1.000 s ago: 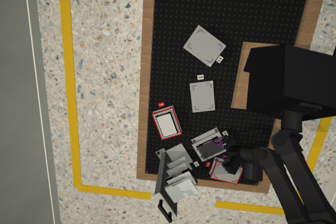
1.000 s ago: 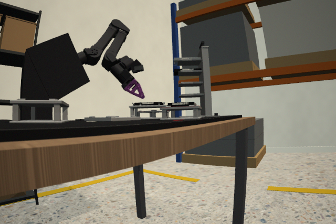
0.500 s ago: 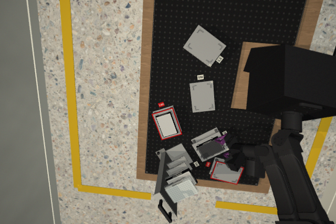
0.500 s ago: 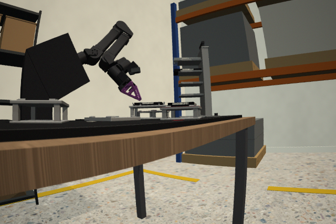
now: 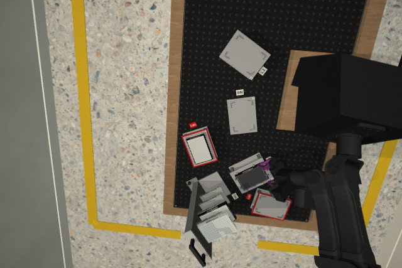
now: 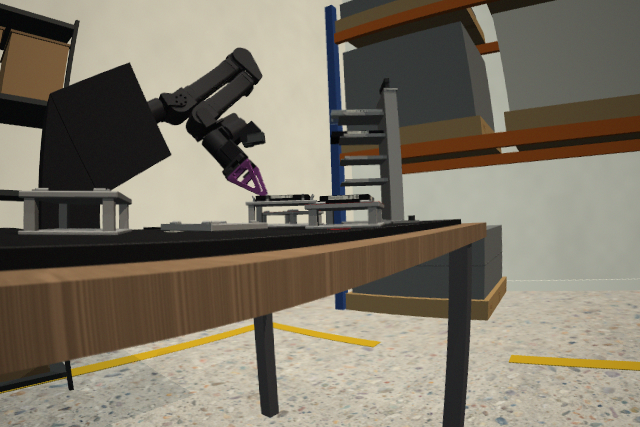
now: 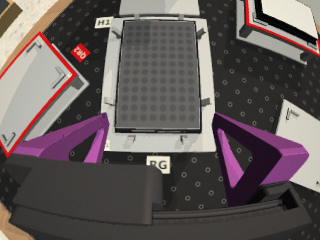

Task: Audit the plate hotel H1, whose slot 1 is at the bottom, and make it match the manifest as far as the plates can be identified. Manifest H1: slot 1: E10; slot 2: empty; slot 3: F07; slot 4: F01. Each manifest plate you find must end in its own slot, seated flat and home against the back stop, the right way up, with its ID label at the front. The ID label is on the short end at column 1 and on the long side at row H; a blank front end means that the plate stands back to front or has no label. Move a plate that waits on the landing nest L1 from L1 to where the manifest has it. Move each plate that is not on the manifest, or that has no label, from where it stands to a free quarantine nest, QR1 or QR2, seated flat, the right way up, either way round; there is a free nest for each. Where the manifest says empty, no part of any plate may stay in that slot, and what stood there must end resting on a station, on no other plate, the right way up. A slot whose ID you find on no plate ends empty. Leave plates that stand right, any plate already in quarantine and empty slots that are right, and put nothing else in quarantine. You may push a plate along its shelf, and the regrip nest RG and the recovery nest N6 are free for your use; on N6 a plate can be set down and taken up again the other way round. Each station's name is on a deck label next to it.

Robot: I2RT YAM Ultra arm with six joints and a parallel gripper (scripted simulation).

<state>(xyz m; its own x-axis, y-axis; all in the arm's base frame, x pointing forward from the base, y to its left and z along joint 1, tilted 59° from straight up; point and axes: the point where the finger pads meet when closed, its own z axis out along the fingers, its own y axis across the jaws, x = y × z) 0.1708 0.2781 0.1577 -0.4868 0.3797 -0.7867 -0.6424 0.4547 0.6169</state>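
Now: hand 40 mm to the right of the regrip nest RG, 40 mm short of it and 30 mm above it. Round my hand: quarantine nest QR2 (190 mm to the left, 100 mm behind, 50 mm below); H1 deck label (200 mm to the left, 90 mm below, 80 mm ahead); recovery nest N6 (220 mm to the right, 130 mm ahead, 80 mm below).
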